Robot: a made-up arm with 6 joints. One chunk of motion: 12 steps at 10 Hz.
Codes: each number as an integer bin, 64 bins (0 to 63) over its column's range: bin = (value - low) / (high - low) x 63, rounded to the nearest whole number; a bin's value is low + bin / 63 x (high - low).
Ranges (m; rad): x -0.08..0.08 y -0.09..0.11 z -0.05..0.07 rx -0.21..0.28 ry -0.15..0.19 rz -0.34..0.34
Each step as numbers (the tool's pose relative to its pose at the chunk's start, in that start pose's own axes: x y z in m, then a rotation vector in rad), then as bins.
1 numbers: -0.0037 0.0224 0.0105 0.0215 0.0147 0.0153
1 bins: 30 35 32 30 31 33
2 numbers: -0.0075 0.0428 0.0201 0.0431 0.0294 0.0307
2 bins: 29 42 37 33 33 34
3 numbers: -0.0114 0.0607 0.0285 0.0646 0.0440 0.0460
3 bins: 27 47 41 35 36 36
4 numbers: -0.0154 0.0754 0.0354 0.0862 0.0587 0.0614
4 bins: 25 52 45 38 39 37
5 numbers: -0.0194 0.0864 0.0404 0.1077 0.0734 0.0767
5 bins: 24 56 47 41 41 39
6 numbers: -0.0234 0.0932 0.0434 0.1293 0.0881 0.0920
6 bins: 22 58 49 44 44 40
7 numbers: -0.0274 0.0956 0.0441 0.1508 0.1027 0.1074
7 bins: 21 58 49 46 47 41
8 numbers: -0.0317 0.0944 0.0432 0.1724 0.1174 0.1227
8 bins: 19 58 49 49 50 43
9 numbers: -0.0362 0.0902 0.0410 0.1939 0.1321 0.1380
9 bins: 17 57 48 52 52 44
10 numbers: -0.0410 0.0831 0.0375 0.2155 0.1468 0.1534
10 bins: 15 55 46 55 55 46
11 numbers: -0.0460 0.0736 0.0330 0.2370 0.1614 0.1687
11 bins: 13 52 44 57 58 47
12 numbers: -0.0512 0.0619 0.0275 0.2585 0.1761 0.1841
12 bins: 11 48 41 60 60 49
